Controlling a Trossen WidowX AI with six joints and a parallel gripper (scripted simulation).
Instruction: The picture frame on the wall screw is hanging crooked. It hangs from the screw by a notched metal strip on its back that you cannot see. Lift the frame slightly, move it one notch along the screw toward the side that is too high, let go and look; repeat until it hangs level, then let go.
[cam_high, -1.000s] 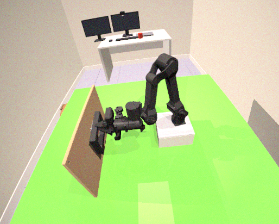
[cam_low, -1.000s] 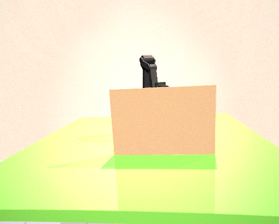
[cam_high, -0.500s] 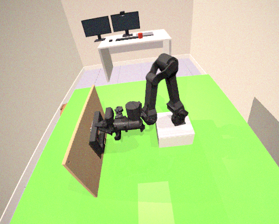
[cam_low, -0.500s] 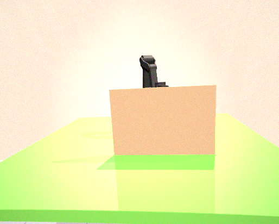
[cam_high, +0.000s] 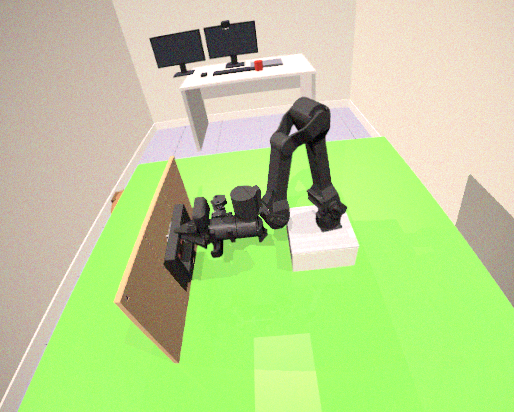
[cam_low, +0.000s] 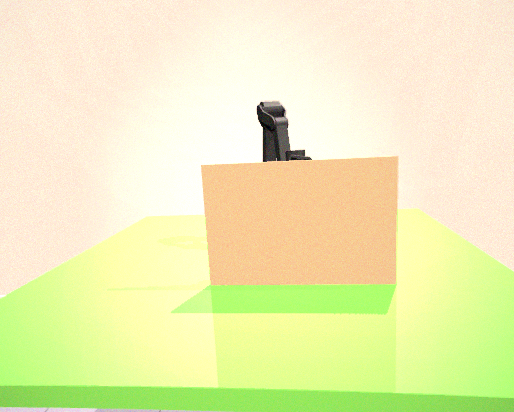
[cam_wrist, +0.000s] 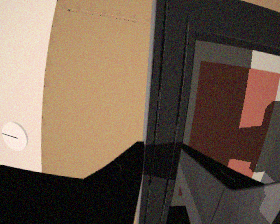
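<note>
My gripper tip is now 50 mm above the picture frame, 10 mm to the left of it and 10 mm short of it. Also, from my gripper tip: tan wall board (70 mm below, 20 mm ahead).
</note>
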